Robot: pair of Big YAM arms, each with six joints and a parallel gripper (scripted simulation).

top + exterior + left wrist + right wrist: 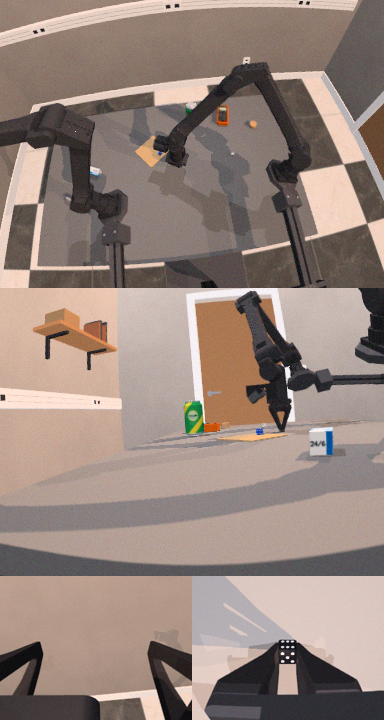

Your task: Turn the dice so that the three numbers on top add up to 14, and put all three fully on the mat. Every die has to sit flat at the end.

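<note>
My right hand is 90 mm short of the blue die and 90 mm to the right of it. Also, from my right hand: mat (120 mm ahead, 130 mm to the left, 10 mm below); then black die (right at my right hand).
</note>
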